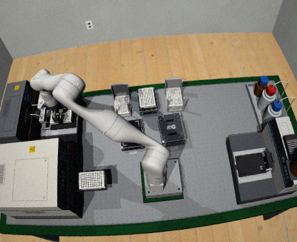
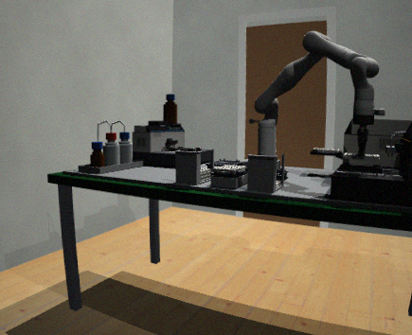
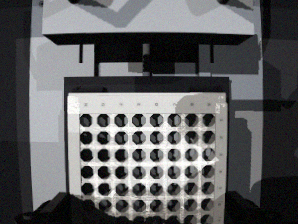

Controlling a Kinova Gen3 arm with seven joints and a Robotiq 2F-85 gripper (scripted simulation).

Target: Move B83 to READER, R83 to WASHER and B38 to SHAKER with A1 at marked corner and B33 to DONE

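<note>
Now: hand 50 mm above the washer tray. From my hand the other things lie so: dark reader tray: 360 mm behind, 190 mm to the right, 30 mm below; then N6 nest: 80 mm behind, 380 mm to the right, 110 mm below; then white reader housing: 380 mm behind, 100 mm to the left, 100 mm above.
</note>
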